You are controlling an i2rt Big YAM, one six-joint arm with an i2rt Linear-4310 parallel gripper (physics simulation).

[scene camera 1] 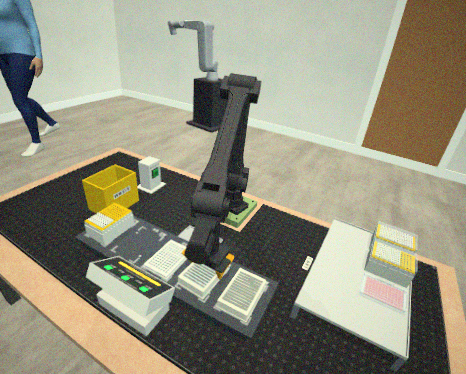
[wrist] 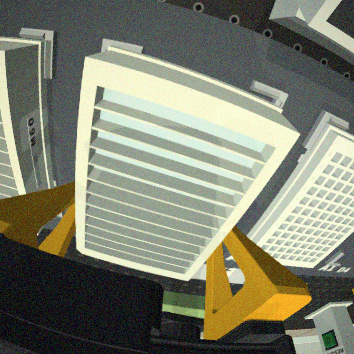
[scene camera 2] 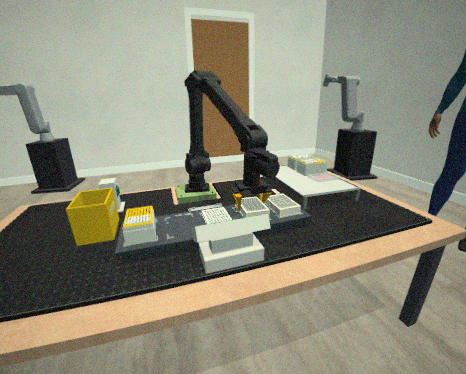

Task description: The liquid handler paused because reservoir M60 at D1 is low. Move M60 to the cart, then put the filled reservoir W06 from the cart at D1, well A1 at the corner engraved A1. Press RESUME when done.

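Places are measured from the arm's base along level axes (x ahead, y left, z up), in millimetres.
Pixels of known places: gripper, fingertip midpoint: (scene camera 1: 207, 271) (wrist: 152, 201) (scene camera 2: 249, 208); arm's base at its link origin: (scene camera 1: 231, 205) (wrist: 180, 320) (scene camera 2: 197, 189).
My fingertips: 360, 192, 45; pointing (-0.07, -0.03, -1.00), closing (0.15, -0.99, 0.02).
Ahead of a thing's pixels: the offset from my fingertips to its middle, as dx, dy, dz. "*": to the spot under its first point. Level surfaces: height alone.
My gripper (wrist: 152, 201) (scene camera 1: 213, 265) (scene camera 2: 251, 198) has orange fingers. It is shut on the long sides of a cream channelled reservoir {+18, +2, +11} (wrist: 168, 168) (scene camera 1: 196, 278) (scene camera 2: 254, 205) with pale blue liquid, and holds it at or just above the middle slot of the grey deck {dz -13} (scene camera 1: 146, 237). I see no label on this reservoir. Reservoir M60 {-4, +121, +3} (wrist: 21, 140) (scene camera 1: 243, 293) (scene camera 2: 283, 203) sits in the neighbouring slot, its label facing the wrist camera. A white well plate {+39, -123, -6} (wrist: 309, 211) (scene camera 1: 166, 260) sits in the slot on the other side. The white cart {-311, +357, -28} (scene camera 1: 339, 282) (scene camera 2: 313, 185) stands to the right.
The cart carries two yellow-topped tip boxes {-373, +417, +57} (scene camera 1: 395, 252) and a pink plate {-266, +430, +6} (scene camera 1: 384, 293). The RESUME button box {-232, -565, +4} (scene camera 1: 150, 173) (wrist: 331, 337) stands at the back left beside a yellow waste bin {-36, -552, +6} (scene camera 1: 109, 187). The handler console {* +213, -62, +78} (scene camera 1: 127, 286) (scene camera 2: 231, 237) stands in front of the deck. Another tip box {+82, -368, +19} (scene camera 1: 109, 222) sits at the deck's left end.
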